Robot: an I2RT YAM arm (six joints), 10 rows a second.
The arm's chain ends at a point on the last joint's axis. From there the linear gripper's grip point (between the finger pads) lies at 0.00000 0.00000 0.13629 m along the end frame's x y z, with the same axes.
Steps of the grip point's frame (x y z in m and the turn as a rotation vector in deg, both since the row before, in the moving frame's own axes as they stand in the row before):
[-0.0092, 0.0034, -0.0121, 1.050, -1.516, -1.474]
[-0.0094, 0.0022, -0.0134, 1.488, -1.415, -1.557]
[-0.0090, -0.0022, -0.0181, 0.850, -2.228, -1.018]
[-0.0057, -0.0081, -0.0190, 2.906, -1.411, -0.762]
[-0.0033, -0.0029, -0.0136, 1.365, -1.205, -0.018]
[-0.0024, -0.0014, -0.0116, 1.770, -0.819, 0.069]
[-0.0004, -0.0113, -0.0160, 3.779, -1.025, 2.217]
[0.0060, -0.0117, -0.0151, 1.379, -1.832, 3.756]
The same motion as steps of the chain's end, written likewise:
[-0.0056, 0.0059, -0.0120, 1.050, -1.516, -1.474]
[-0.0060, 0.0057, -0.0133, 1.488, -1.415, -1.557]
[-0.0037, -0.0002, -0.0180, 0.850, -2.228, -1.018]
[-0.0023, -0.0012, -0.0188, 2.906, -1.411, -0.762]
[-0.0004, 0.0003, -0.0135, 1.365, -1.205, -0.018]
[-0.0005, 0.0028, -0.0115, 1.770, -0.819, 0.069]
[0.0019, -0.0023, -0.0157, 3.779, -1.025, 2.217]
[0.0102, -0.0083, -0.0150, 1.379, -1.832, 3.756]

